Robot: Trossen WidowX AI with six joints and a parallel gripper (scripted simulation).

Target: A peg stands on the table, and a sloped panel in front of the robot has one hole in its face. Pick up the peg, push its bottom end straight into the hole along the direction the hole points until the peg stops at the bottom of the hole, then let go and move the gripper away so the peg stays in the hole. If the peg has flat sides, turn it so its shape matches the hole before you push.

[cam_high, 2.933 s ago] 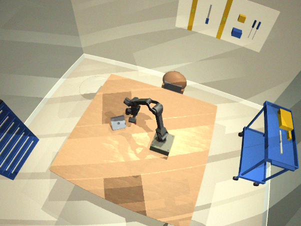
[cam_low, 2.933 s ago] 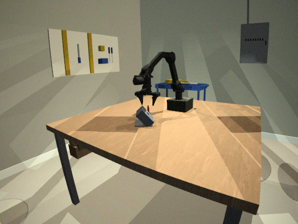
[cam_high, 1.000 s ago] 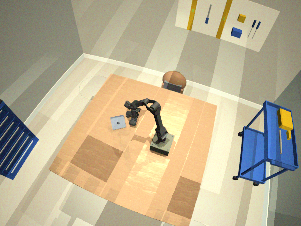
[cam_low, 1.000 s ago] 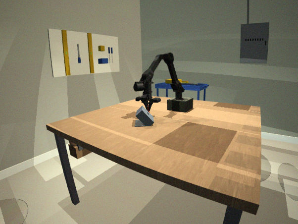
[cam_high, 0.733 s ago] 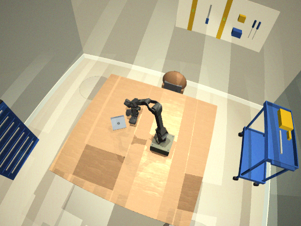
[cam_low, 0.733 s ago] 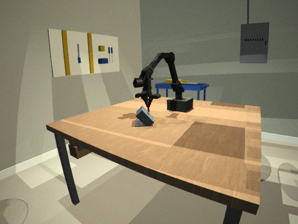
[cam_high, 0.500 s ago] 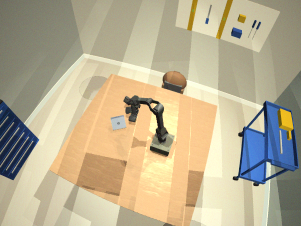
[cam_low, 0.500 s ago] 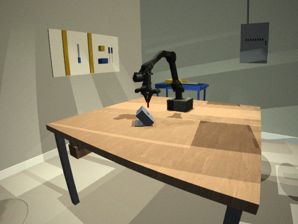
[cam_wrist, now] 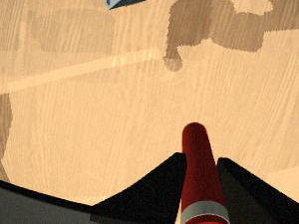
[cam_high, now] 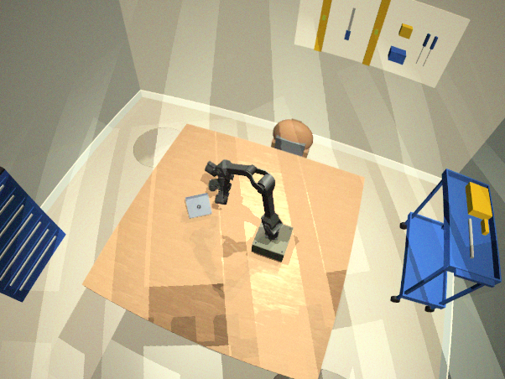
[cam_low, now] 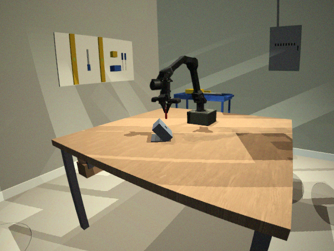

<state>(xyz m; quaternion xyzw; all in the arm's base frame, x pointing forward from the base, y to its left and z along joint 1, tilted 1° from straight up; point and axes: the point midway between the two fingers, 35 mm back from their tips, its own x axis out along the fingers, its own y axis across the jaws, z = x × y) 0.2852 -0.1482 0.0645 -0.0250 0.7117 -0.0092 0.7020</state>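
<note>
The sloped panel lies 150 mm ahead of my gripper tip, 70 mm below it and 50 mm to the left of it. The rest, counted from my gripper tip: round red peg 20 mm above.
</note>
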